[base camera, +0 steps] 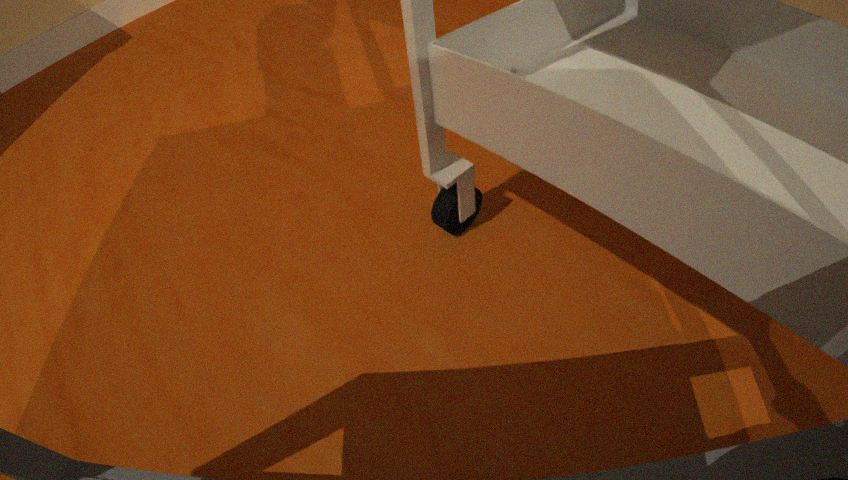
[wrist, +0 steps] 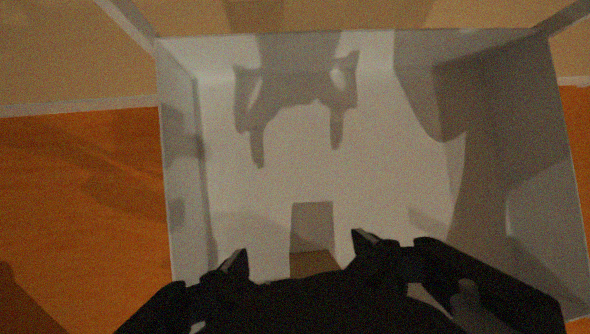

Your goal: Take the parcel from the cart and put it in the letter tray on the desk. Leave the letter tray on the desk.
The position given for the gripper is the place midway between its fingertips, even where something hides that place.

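Note:
The robot's scene has the gripper (wrist: 300, 250) in it, along with a brown parcel (wrist: 302, 264), which is out of frame in the base camera view. A white cart (base camera: 711, 136) is visible too, and the wrist view also has the cart (wrist: 278, 142).

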